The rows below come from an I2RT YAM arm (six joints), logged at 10 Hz.
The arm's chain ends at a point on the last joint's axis. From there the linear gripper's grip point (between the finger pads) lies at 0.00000 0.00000 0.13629 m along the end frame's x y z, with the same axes.
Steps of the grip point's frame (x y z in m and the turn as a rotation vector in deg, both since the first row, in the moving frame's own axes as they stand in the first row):
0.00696 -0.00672 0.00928 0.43 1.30 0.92
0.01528 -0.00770 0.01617 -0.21 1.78 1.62
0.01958 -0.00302 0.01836 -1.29 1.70 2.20
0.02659 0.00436 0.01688 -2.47 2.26 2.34
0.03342 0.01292 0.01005 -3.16 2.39 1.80
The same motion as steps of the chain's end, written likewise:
0.00386 -0.00572 0.00932 0.43 1.30 0.92
0.01105 -0.00826 0.01624 -0.21 1.78 1.62
0.01560 -0.00616 0.01845 -1.29 1.70 2.20
0.02134 -0.00162 0.01711 -2.47 2.26 2.34
0.02786 0.00532 0.01038 -3.16 2.39 1.80

